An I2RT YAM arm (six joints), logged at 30 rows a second.
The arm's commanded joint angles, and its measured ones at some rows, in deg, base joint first. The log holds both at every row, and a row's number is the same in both.
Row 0, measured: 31.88 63.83 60.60 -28.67 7.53 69.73
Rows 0 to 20, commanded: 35.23 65.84 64.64 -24.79 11.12 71.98; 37.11 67.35 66.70 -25.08 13.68 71.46; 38.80 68.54 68.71 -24.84 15.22 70.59; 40.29 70.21 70.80 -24.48 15.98 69.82; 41.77 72.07 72.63 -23.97 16.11 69.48; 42.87 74.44 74.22 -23.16 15.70 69.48; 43.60 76.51 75.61 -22.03 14.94 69.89; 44.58 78.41 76.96 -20.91 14.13 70.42; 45.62 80.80 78.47 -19.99 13.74 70.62; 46.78 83.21 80.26 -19.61 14.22 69.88; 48.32 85.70 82.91 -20.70 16.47 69.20; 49.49 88.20 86.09 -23.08 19.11 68.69; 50.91 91.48 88.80 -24.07 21.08 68.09; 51.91 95.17 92.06 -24.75 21.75 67.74; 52.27 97.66 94.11 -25.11 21.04 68.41; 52.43 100.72 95.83 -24.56 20.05 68.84; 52.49 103.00 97.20 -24.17 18.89 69.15; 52.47 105.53 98.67 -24.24 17.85 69.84; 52.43 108.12 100.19 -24.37 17.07 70.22; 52.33 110.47 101.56 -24.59 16.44 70.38; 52.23 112.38 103.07 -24.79 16.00 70.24
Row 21, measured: 52.42 109.69 100.64 -24.23 15.64 69.38
